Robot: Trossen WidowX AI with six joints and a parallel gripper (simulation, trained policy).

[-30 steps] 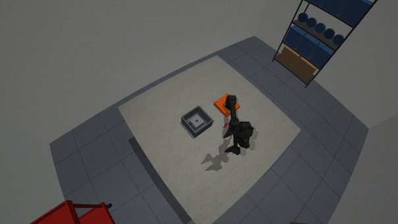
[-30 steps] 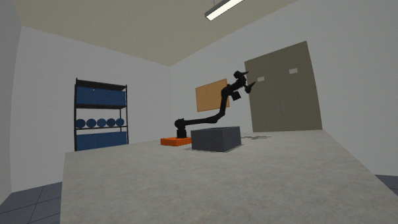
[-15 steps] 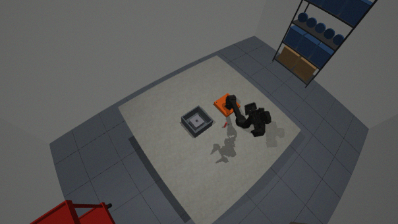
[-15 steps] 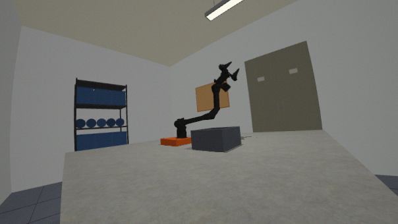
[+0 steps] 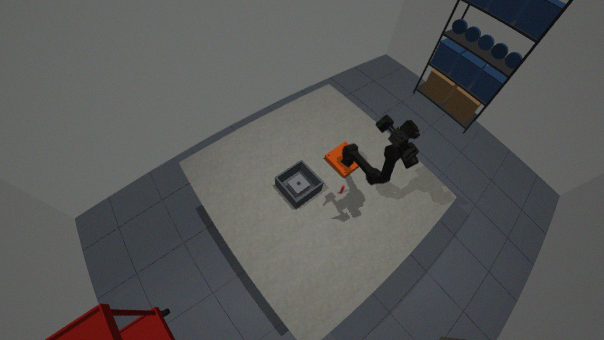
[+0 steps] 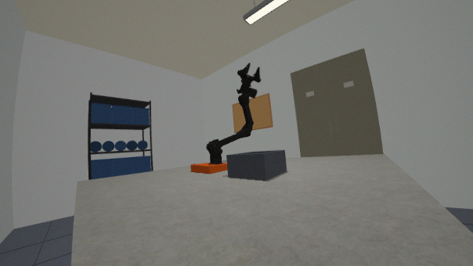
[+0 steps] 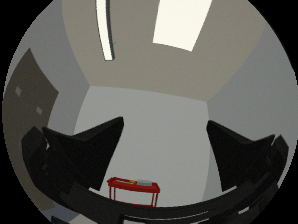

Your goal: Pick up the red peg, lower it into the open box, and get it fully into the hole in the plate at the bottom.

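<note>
Right now my gripper tip is 640 mm above the red peg, 100 mm to the left of it and 60 mm past it. From my gripper tip the other things lie so: grey box 650 mm below, 300 mm to the right, 80 mm ahead.
</note>
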